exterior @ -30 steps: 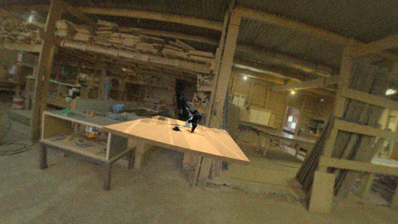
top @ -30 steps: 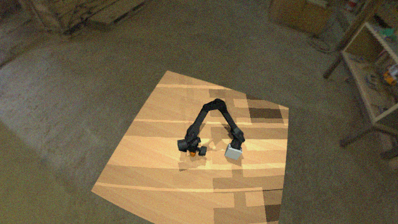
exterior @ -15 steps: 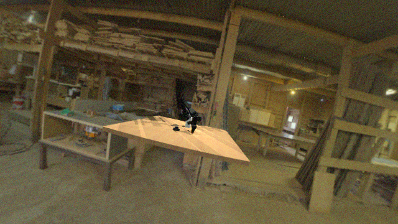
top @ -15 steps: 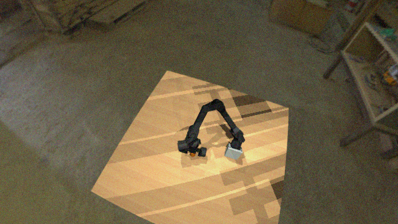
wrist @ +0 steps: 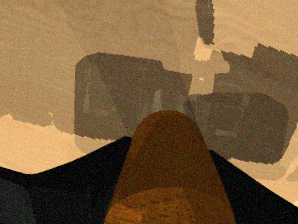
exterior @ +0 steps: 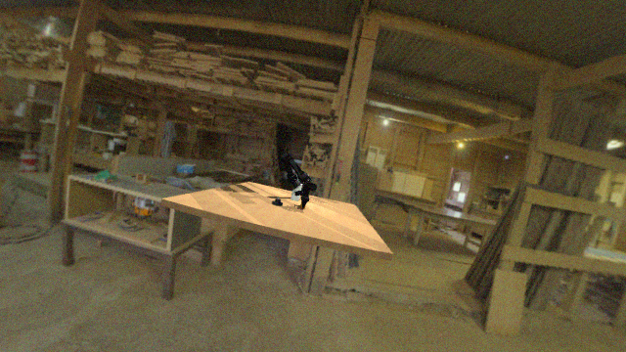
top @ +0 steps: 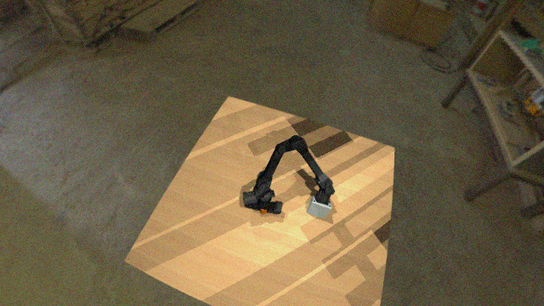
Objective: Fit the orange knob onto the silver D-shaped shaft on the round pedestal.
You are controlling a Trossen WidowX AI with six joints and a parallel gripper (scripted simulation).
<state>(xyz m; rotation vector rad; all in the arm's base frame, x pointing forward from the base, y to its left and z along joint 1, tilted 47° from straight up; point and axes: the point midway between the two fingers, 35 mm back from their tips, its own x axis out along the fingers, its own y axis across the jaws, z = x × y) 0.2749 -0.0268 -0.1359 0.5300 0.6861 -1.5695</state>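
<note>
My gripper tip is now 20 cm to the left of the dark pedestal, 5 cm short of it and 2 cm below it. From my gripper tip the other things lie so: orange knob 4 cm above.
</note>
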